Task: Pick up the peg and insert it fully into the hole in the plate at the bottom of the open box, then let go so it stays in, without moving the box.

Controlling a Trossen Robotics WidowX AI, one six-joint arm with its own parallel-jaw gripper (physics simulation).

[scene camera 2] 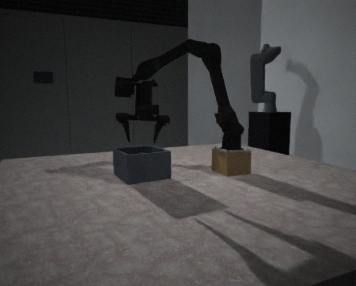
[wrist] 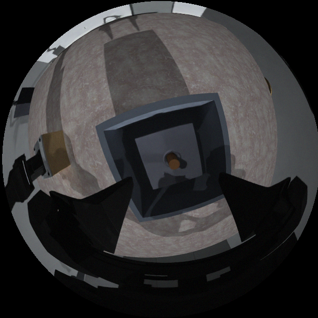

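The orange-brown peg stands in the hole of the grey plate, near the plate's middle; its top end shows above the hole, and how deep it sits I cannot tell. A small orange-brown bit of the peg shows just over the box rim. The open blue-grey box stands upright on the table, with the plate at its bottom. My gripper is wide open and empty, pointing down, above the box, its fingertips clear of the rim and apart from the peg.
The arm's base stands on a yellow-brown block to the right of the box in the scene view. The speckled table lies around both. A second, grey arm stands on a black pedestal at the back right.
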